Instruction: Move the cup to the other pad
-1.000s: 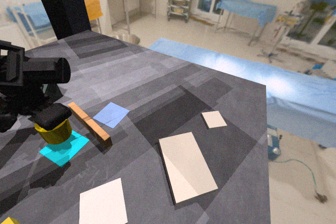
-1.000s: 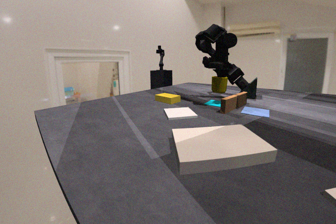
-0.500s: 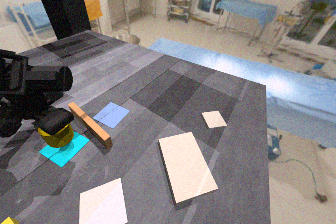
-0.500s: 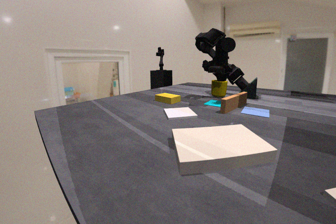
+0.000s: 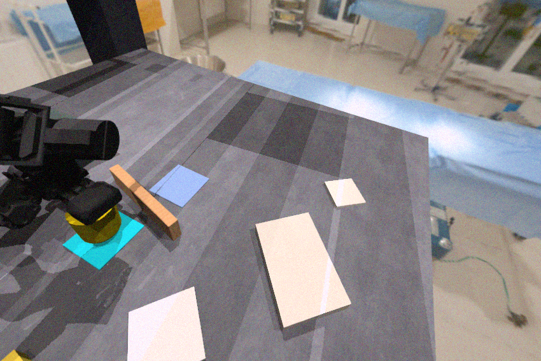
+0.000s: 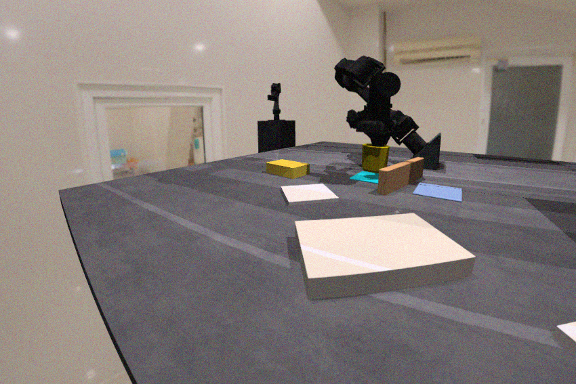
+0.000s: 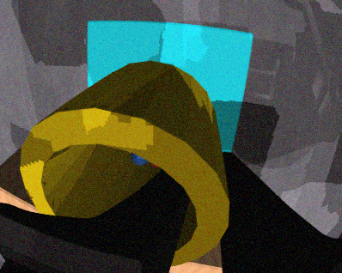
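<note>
Now: the wooden block 60 mm ahead of my gripper tip, 80 mm to the left of it and 40 mm below it. Also, from my gripper tip: yellow block (100 mm ahead, 240 mm to the right, 40 mm below); light blue pad (80 mm ahead, 160 mm to the left, 60 mm below); yellow cup (20 mm ahead).
</note>
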